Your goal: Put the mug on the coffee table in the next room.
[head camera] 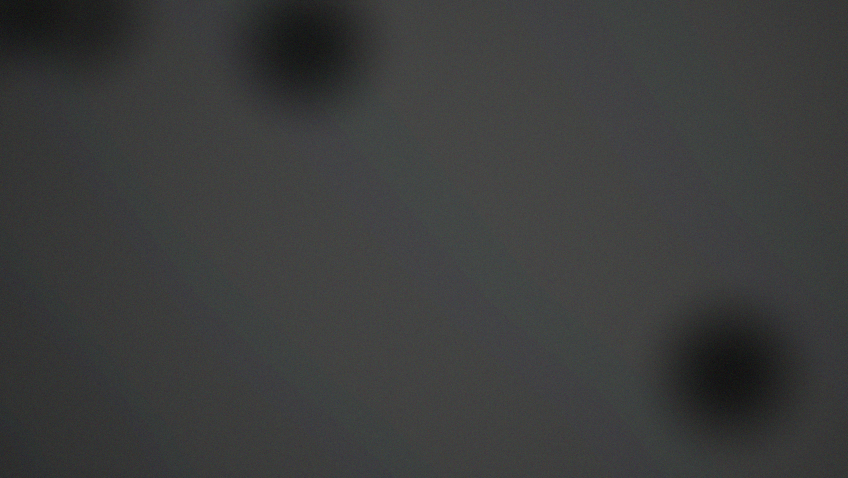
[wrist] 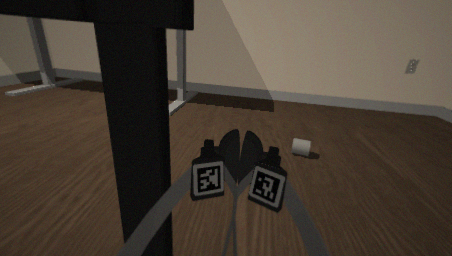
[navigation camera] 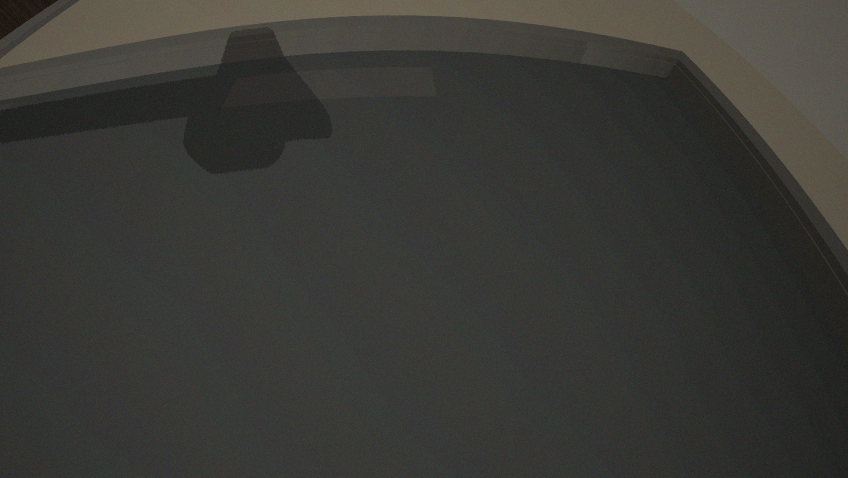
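Observation:
My gripper (wrist: 240,148) is in the lower middle of the wrist view, above the wood floor. Its two dark rounded fingertips are close together, and I see no object between them. A small white cylinder (wrist: 301,147) lies on its side on the floor, beyond the fingers and to the right. No handle shows on it, so I cannot tell if it is a mug. No other mug-like thing and no coffee table can be made out in the three views.
A plain dark grey surface (head camera: 415,237) (navigation camera: 415,267) fills much of the head and navigation views, with a pale frame (navigation camera: 504,38) along its edge. A black upright post (wrist: 135,120) stands close left of the gripper. Behind it are grey metal legs (wrist: 181,65) and a beige wall (wrist: 325,40).

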